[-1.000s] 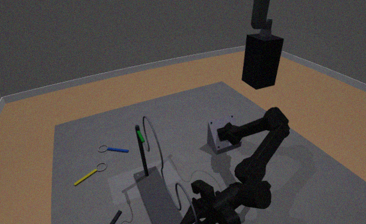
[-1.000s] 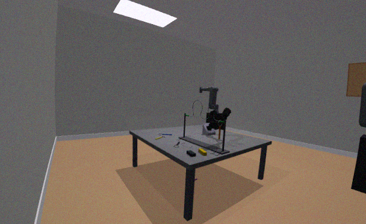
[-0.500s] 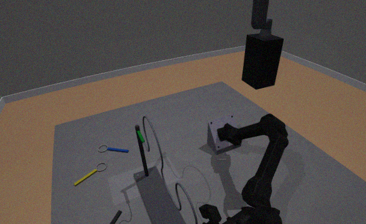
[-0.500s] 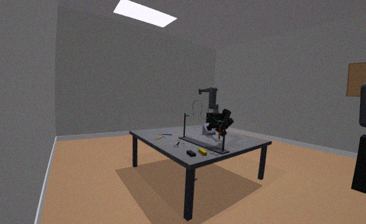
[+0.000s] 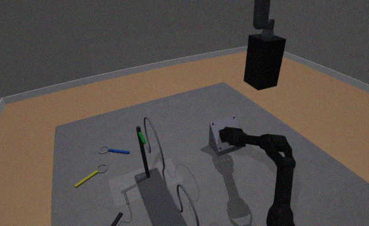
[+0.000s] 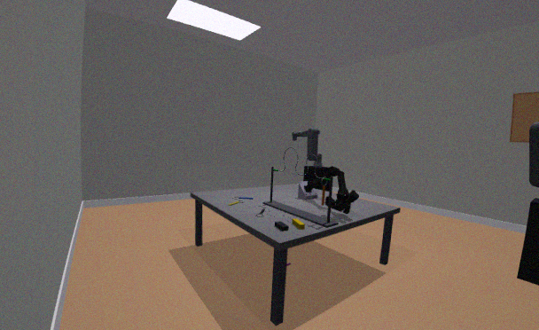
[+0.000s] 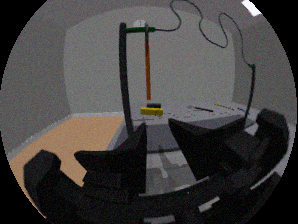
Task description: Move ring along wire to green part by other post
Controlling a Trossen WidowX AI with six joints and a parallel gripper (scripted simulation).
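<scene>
Right now my gripper tip is 70 mm short of the orange-handled ring, 10 mm to the right of it and 120 mm below it. Also, from my gripper tip: yellow-handled ring 350 mm ahead, 630 mm to the right, 80 mm below; black block 370 mm ahead, 10 mm to the right, 80 mm below; yellow block 260 mm ahead, 70 mm below.
</scene>
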